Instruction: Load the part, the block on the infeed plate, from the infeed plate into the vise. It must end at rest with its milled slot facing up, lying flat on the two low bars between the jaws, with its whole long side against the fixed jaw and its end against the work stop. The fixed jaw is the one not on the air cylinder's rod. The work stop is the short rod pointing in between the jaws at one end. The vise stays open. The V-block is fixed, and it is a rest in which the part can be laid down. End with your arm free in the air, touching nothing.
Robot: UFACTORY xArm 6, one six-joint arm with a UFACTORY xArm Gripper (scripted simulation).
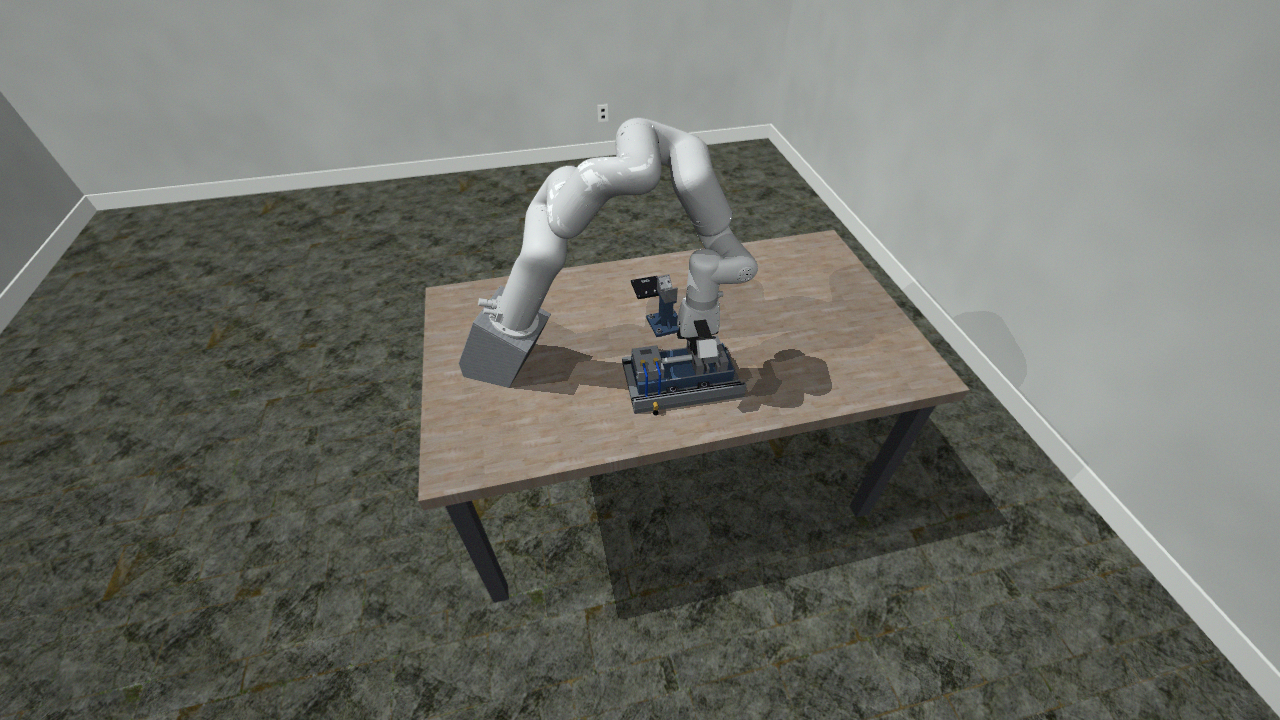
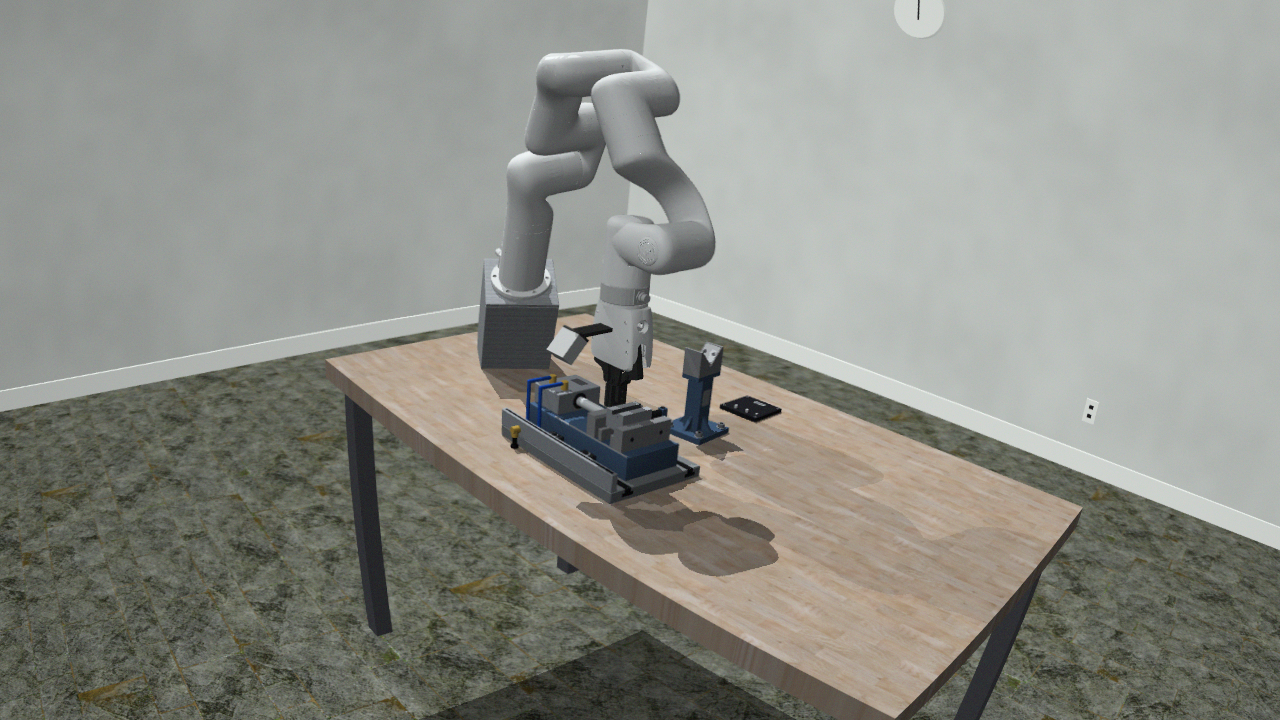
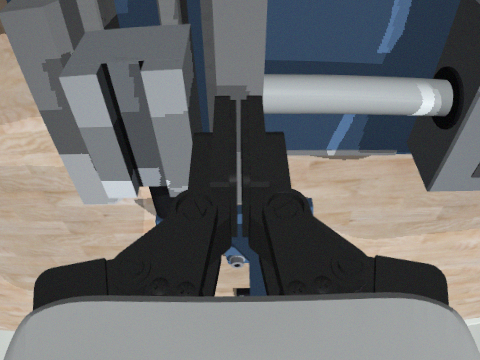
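My gripper (image 2: 614, 406), (image 1: 695, 351), (image 3: 238, 126). Grey rail (image 2: 608, 481), (image 1: 730, 390). Blue v-block stand (image 2: 693, 407). Cylinder rod (image 3: 283, 93). Grey block (image 3: 133, 92).
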